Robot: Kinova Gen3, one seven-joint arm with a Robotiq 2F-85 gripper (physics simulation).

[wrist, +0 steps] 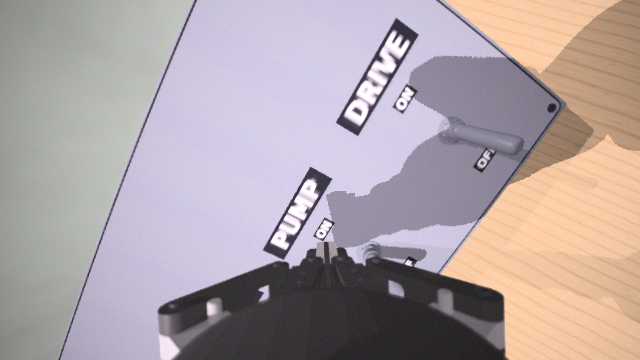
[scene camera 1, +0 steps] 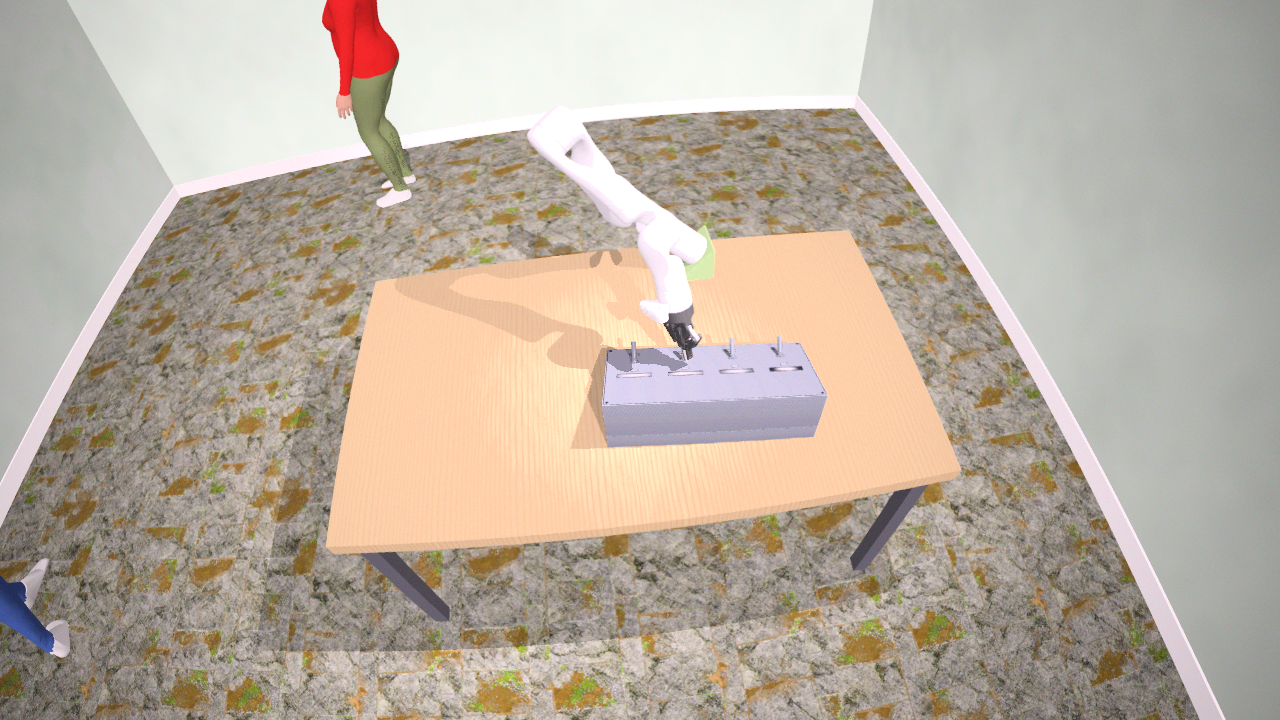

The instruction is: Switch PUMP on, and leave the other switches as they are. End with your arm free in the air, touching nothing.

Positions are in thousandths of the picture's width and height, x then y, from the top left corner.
Scene:
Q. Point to a grey switch box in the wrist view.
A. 416, 374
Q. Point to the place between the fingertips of the gripper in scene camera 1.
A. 538, 498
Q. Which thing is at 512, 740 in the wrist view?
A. The gripper.

